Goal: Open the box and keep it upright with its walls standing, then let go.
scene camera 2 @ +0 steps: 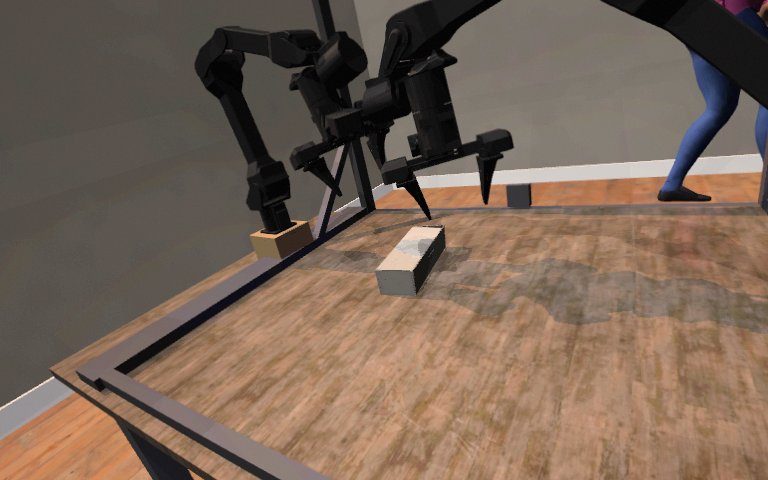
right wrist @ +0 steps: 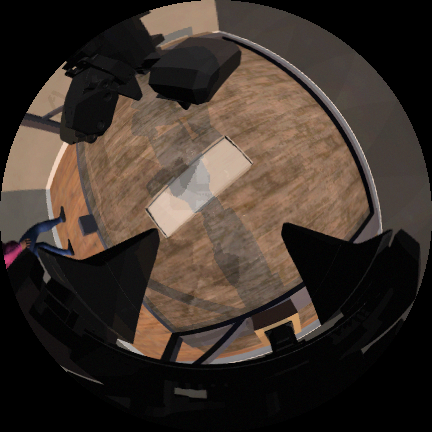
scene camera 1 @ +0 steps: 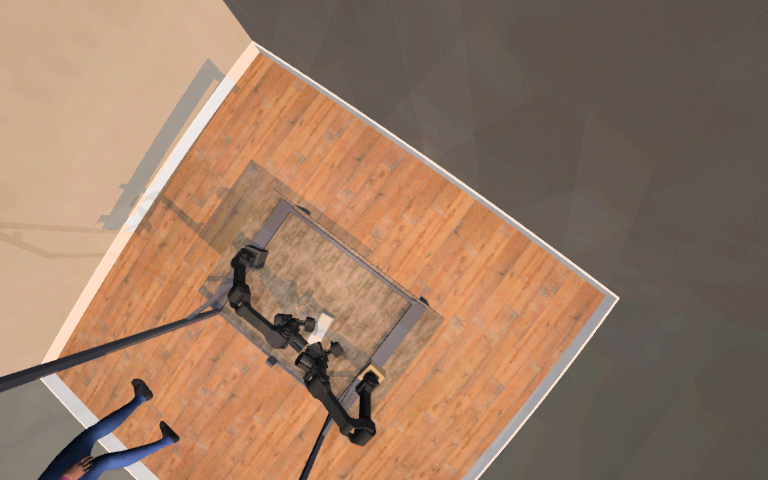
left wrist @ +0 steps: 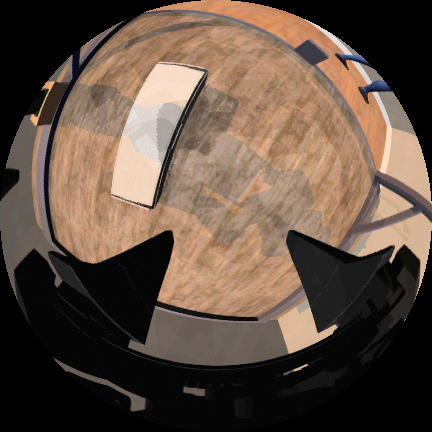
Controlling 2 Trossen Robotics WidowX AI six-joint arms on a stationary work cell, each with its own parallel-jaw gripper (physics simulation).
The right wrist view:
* left gripper: 161,100
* right gripper: 222,232
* tan arm base block: 285,311
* dark metal frame: 368,228
